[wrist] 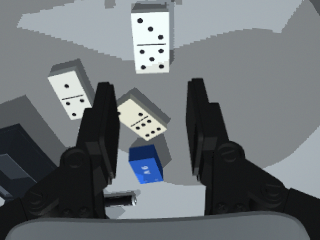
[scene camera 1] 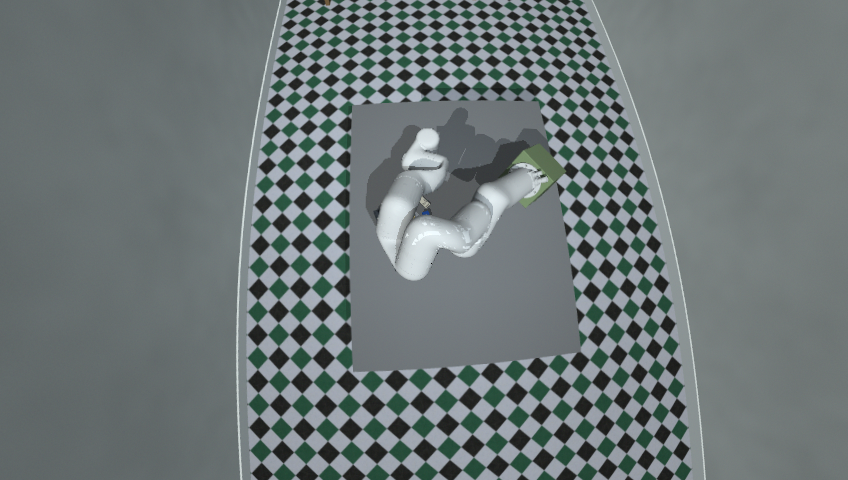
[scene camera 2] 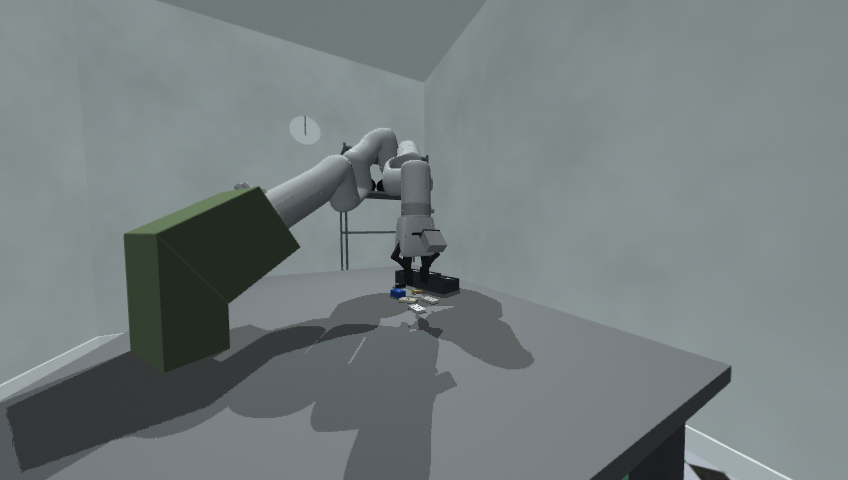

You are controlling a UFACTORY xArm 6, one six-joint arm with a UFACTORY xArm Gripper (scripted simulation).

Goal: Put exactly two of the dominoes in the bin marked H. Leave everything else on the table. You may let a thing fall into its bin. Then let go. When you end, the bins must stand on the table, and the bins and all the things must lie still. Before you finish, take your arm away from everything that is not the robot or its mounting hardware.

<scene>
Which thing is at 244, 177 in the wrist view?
My gripper.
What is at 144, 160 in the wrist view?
A blue block.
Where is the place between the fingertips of my gripper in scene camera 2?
At 416, 283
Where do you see a cream domino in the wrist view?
133, 113
</scene>
